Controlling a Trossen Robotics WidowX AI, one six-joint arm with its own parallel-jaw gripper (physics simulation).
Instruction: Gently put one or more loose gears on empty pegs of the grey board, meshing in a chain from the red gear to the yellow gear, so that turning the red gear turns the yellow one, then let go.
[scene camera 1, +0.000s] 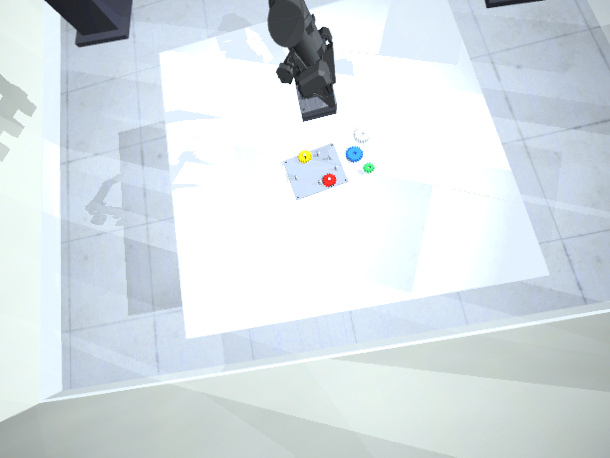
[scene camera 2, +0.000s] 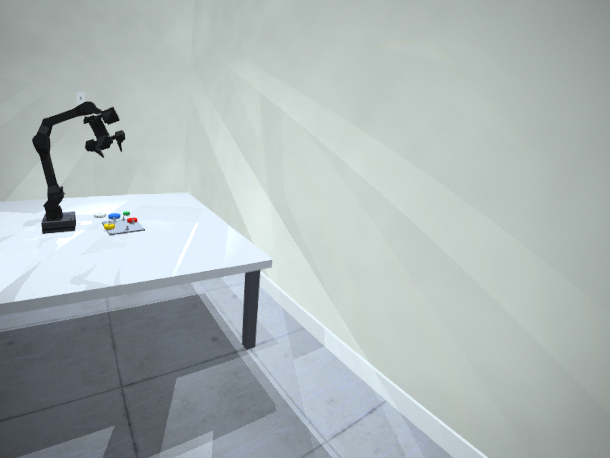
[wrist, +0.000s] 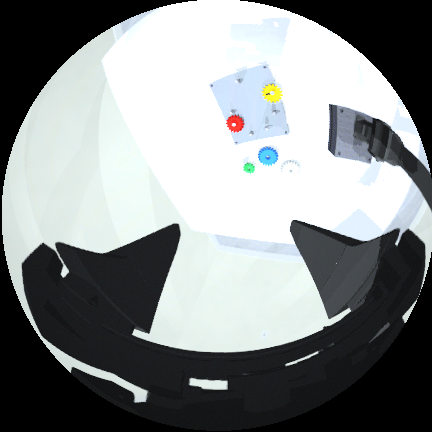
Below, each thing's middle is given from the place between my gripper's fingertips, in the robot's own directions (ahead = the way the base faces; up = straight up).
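My hand: 35 cm above the grey board (scene camera 1: 310, 173), 7 cm to the left of it, 4 cm short of it.
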